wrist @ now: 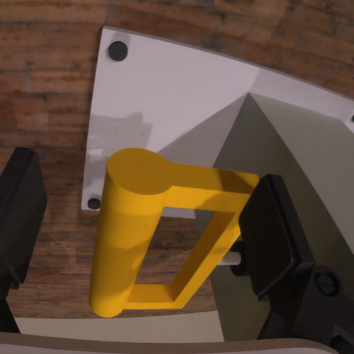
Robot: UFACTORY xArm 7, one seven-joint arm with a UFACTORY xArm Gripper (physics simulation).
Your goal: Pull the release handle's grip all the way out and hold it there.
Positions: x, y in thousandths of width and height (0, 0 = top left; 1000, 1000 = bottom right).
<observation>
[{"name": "my gripper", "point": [422, 527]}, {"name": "white base plate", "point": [504, 284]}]
</observation>
